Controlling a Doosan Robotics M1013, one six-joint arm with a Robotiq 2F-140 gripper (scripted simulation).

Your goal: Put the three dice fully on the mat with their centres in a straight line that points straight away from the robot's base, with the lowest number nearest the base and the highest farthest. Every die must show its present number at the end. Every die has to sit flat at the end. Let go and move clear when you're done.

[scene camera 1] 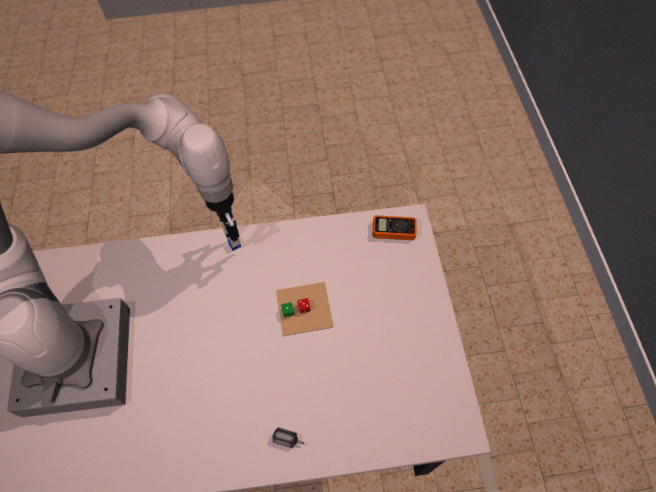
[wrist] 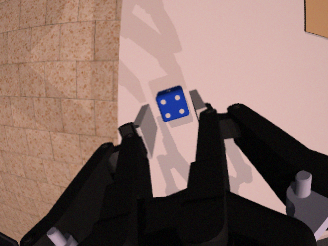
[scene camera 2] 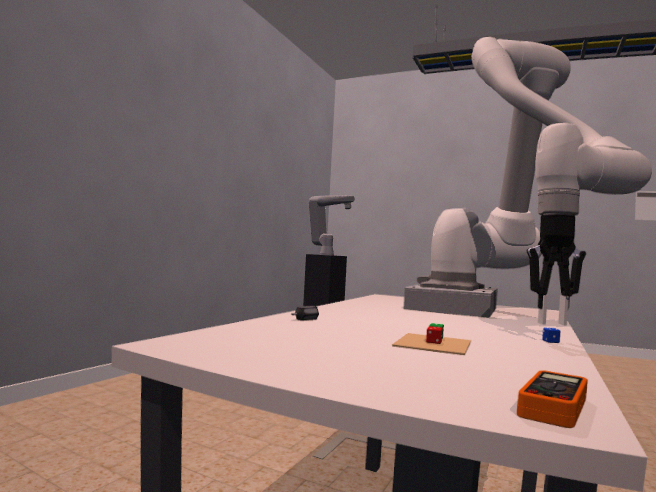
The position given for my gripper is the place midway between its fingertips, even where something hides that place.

Note:
In view: my gripper (scene camera 2: 552,324).
My gripper also shows in scene camera 1 (scene camera 1: 232,238) and in the wrist view (wrist: 172,109).

